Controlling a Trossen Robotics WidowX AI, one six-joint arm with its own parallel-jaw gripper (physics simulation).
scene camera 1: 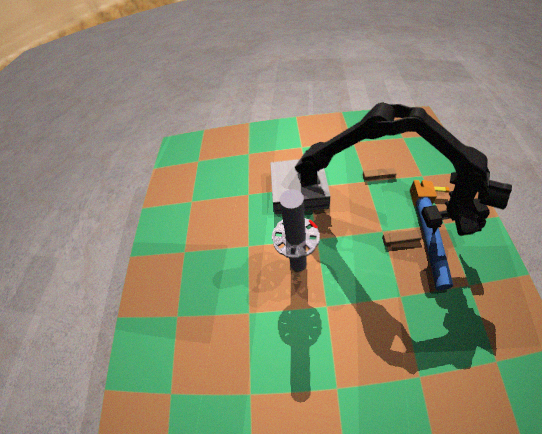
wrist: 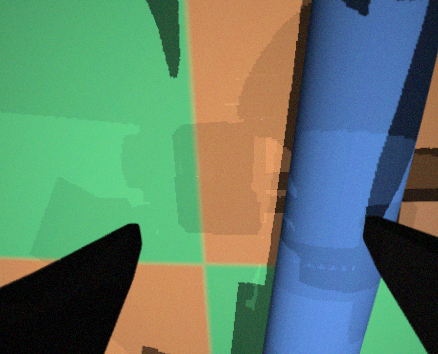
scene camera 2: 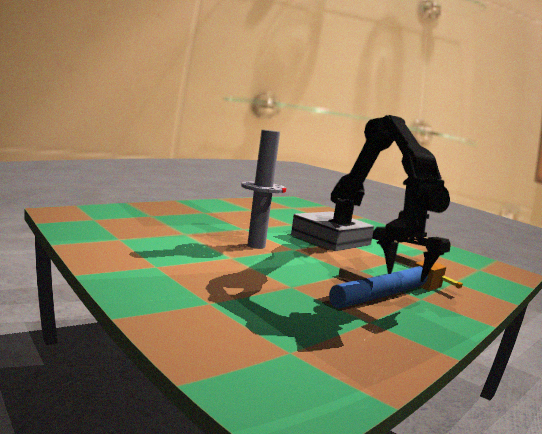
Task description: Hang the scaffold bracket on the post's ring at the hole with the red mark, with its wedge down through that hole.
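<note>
The scaffold bracket lies on the table: a long blue tube (scene camera 1: 436, 252) (scene camera 2: 380, 288) (wrist: 337, 175), an orange head (scene camera 1: 423, 190) (scene camera 2: 434, 277) at one end, and a yellow wedge (scene camera 1: 441, 189) (scene camera 2: 452, 281) sticking out of the head. My gripper (scene camera 1: 449, 231) (scene camera 2: 408, 276) (wrist: 251, 230) is open and empty, pointing down at the tube near the head. In the wrist view the right fingertip overlaps the tube's right edge; the left is well to the tube's left. The dark post (scene camera 1: 294, 217) (scene camera 2: 267, 160) stands upright, with a grey ring (scene camera 1: 300, 253) (scene camera 2: 248, 185) around it. The red mark (scene camera 1: 313, 224) (scene camera 2: 284, 190) is on the ring's right side.
The arm's grey base block (scene camera 1: 285, 175) (scene camera 2: 332, 229) stands behind the post in the first scene view. One brown block (scene camera 1: 402, 239) lies left of the tube, and another brown block (scene camera 1: 380, 176) lies farther back. The checkered table has an open edge in the second scene view.
</note>
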